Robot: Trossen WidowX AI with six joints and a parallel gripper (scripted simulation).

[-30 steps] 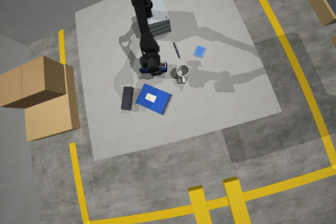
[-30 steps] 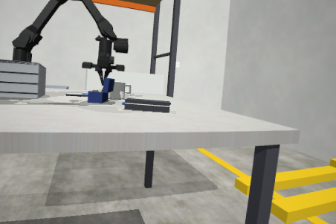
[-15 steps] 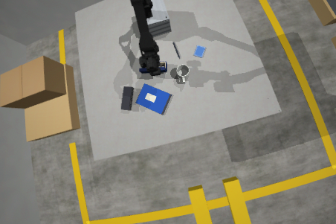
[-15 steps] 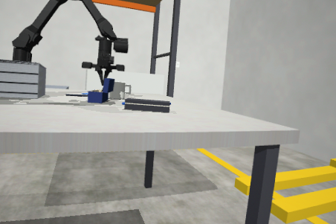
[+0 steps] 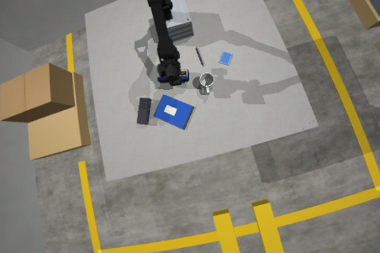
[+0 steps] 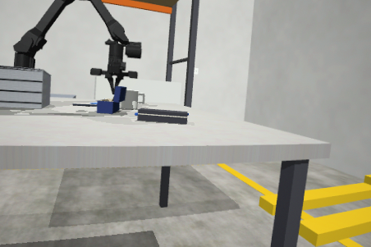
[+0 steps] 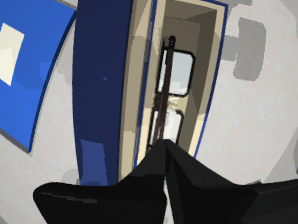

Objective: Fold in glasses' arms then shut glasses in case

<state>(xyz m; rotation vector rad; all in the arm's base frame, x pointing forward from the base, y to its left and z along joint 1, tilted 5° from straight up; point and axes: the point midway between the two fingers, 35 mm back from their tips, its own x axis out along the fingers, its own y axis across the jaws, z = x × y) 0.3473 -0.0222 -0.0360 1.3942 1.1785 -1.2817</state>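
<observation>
My hand is 40 mm to the left of the case lid, 30 mm short of it and 30 mm above it. Also, from my hand: dark flat box: 260 mm to the right, 150 mm ahead, 80 mm below; small blue pad: 310 mm to the left, 100 mm below, 50 mm behind.
</observation>
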